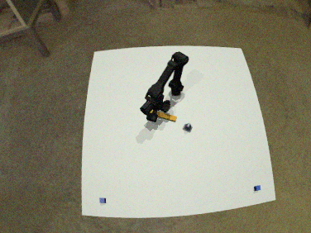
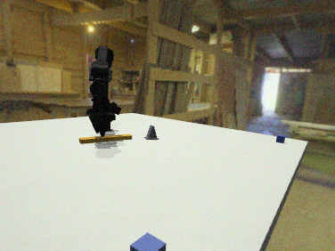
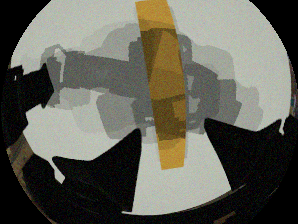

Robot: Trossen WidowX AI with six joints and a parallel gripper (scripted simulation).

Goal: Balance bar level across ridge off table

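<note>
Right now my gripper tip is 1 cm short of the orange bar, 3 cm to the right of it and 2 cm above it. Round my gripper tip: blue cube (57 cm ahead, 35 cm to the right, 1 cm below).
</note>
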